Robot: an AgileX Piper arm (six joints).
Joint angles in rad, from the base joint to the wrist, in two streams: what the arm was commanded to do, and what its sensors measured. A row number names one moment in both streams.
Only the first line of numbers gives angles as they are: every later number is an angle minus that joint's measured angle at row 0.
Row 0, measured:
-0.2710, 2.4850, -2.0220, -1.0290, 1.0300, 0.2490
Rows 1 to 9, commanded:
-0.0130, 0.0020, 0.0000, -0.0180, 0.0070, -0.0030
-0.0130, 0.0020, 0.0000, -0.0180, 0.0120, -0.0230
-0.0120, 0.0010, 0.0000, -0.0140, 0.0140, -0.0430
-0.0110, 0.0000, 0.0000, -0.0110, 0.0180, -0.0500
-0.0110, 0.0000, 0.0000, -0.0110, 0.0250, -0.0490
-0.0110, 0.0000, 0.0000, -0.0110, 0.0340, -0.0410
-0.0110, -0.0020, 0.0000, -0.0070, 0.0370, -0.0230
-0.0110, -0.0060, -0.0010, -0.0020, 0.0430, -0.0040
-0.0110, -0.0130, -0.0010, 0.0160, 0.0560, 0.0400
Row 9, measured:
-0.0060, 0.0000, 0.0000, 0.0060, 0.0320, -0.0130
